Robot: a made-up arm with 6 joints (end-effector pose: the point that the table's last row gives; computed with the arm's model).
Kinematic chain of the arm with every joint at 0, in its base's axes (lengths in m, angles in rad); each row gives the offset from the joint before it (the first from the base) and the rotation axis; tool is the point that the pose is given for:
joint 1: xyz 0 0 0.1 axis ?
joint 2: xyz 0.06 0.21 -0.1 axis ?
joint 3: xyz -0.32 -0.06 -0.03 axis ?
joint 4: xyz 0.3 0.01 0 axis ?
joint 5: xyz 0 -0.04 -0.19 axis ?
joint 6: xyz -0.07 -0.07 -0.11 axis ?
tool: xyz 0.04 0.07 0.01
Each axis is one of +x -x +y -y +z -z.
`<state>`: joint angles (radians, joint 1 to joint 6).
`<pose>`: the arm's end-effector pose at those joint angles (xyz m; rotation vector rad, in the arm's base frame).
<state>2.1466 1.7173 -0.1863 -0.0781 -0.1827 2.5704</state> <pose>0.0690 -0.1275 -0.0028 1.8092 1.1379 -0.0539</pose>
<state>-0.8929 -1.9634 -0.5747 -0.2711 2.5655 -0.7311</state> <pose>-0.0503 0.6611 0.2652 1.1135 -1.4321 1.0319</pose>
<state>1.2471 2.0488 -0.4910 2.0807 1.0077 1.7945</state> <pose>-0.0480 0.3596 0.1907 -1.5419 1.0075 -0.0927</pose>
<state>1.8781 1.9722 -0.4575 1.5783 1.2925 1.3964</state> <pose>-0.2070 0.2814 0.0770 -1.2469 0.1763 -0.6528</pose>
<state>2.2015 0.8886 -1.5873 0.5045 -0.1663 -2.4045</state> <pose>0.3745 -0.1184 -0.3003 1.1660 1.7510 -0.6319</pose>
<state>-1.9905 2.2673 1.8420 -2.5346 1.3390 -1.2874</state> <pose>-0.1250 0.2170 0.7631 -1.6924 -0.2720 -1.4983</pose>
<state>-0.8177 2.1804 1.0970 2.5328 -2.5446 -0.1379</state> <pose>-0.3428 0.6318 0.2447 1.4157 -2.2705 1.2248</pose>
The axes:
joint 1: -y
joint 2: -x
joint 3: -y
joint 4: -x
joint 5: +z
joint 6: -y

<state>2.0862 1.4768 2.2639 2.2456 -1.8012 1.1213</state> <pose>0.1303 0.3025 -0.4853 -0.8750 -0.7835 -0.1815</pose>
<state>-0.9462 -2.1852 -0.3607 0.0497 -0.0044 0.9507</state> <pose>-0.0527 0.5627 0.2126 1.5467 0.1941 -1.4838</pose>
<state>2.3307 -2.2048 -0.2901 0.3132 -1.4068 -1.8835</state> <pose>0.0144 0.6326 0.0039 -0.1513 0.9613 1.4579</pose>
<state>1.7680 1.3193 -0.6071 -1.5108 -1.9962 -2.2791</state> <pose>0.4169 0.0830 0.2118 2.3557 0.4558 1.1779</pose>
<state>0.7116 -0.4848 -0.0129 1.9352 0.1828 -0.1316</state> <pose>0.1038 -0.1173 0.0000 -1.3928 -0.3362 -0.4454</pose>
